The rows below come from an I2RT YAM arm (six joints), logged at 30 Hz.
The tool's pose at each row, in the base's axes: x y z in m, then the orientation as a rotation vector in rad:
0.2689 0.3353 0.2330 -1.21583 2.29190 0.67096
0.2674 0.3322 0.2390 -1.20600 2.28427 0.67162
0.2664 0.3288 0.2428 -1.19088 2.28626 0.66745
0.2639 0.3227 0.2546 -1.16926 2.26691 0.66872
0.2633 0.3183 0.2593 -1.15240 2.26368 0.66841
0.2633 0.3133 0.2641 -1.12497 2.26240 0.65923
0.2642 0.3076 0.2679 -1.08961 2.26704 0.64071
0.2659 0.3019 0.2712 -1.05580 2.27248 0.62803
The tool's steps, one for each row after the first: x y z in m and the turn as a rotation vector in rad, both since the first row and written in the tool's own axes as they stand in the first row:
-0.0009 0.0010 -0.0068 0.00397 -0.01094 0.00136
-0.0005 0.0009 -0.0120 0.01170 -0.01632 0.00922
-0.0025 0.0024 -0.0253 0.02091 -0.04232 0.01106
-0.0023 0.0018 -0.0317 0.02725 -0.05313 0.01821
-0.0020 0.0003 -0.0385 0.04312 -0.06624 0.03005
-0.0012 -0.0025 -0.0447 0.06735 -0.07691 0.04723
-0.0004 -0.0061 -0.0505 0.08672 -0.08674 0.06548

